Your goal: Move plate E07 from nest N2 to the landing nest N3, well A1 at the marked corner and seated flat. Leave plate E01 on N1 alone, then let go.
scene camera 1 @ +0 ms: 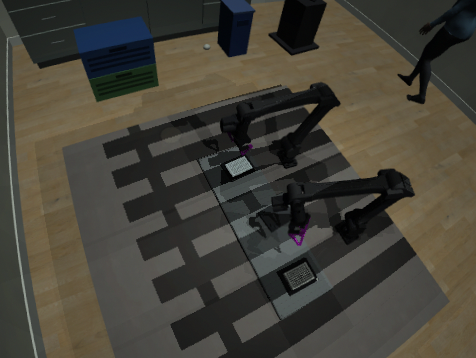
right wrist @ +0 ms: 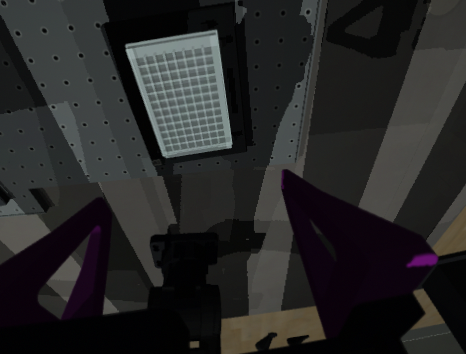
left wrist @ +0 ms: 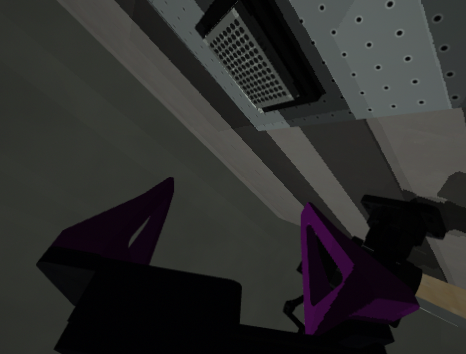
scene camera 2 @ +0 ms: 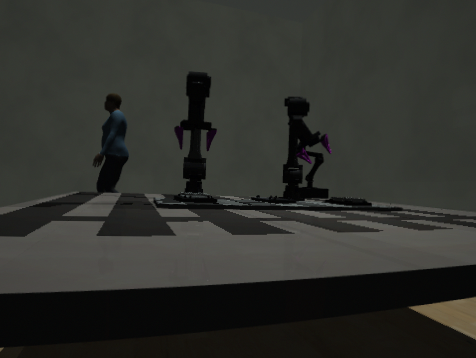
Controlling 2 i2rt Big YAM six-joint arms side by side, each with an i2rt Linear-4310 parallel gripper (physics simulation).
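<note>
A pale plate with square wells [scene camera 1: 239, 166] [right wrist: 182, 100] lies in a black nest [right wrist: 241, 100] at the board's upper end in scene camera 1. It looks level and in line with the nest. A grey plate with round wells [scene camera 1: 300, 276] [left wrist: 250, 62] lies in another nest [left wrist: 300, 70] at the lower end. A dark nest [scene camera 1: 269, 220] between them shows no plate. I cannot read plate or nest labels or the A1 mark. My right gripper [scene camera 1: 239, 145] [scene camera 2: 194, 149] [right wrist: 194, 191] is open and empty, raised near the pale plate. My left gripper [scene camera 1: 300, 237] [scene camera 2: 320, 157] [left wrist: 239, 196] is open and empty, raised between middle and lower nests.
The nests stand on a grey perforated board [scene camera 1: 285, 310] [left wrist: 380, 50] on the striped table [scene camera 1: 95, 200] [scene camera 2: 200, 265]. Both arm bases stand on the board's right side in scene camera 1. A person [scene camera 1: 435, 55] [scene camera 2: 115, 135] stands beyond the table. Blue and green cabinets [scene camera 1: 117, 57] stand behind.
</note>
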